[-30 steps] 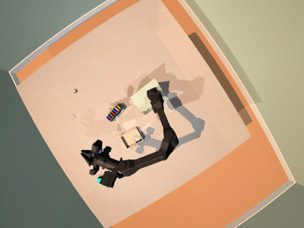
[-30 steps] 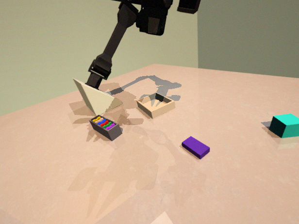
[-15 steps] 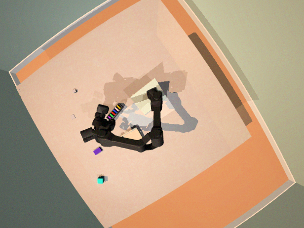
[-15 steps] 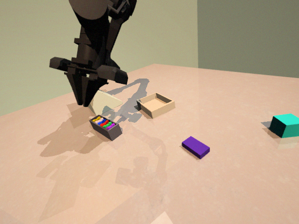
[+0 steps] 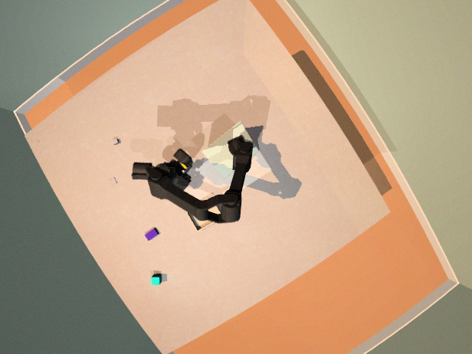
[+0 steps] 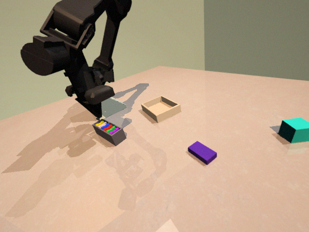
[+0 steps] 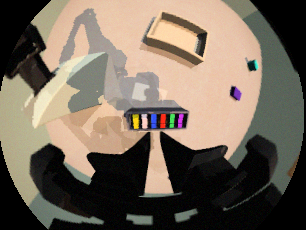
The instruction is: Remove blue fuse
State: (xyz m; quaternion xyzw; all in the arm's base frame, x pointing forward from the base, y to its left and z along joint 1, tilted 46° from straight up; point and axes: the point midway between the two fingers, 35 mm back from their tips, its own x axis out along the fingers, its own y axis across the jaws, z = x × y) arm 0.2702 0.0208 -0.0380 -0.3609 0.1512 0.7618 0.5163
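My gripper tip is 50 mm above the blue fuse. From my gripper tip the other things lie so: tan tray (20 mm behind, 220 mm to the left, 70 mm below); teal cube (320 mm ahead, 380 mm to the left, 60 mm below); purple flat block (240 mm ahead, 190 mm to the left, 70 mm below).
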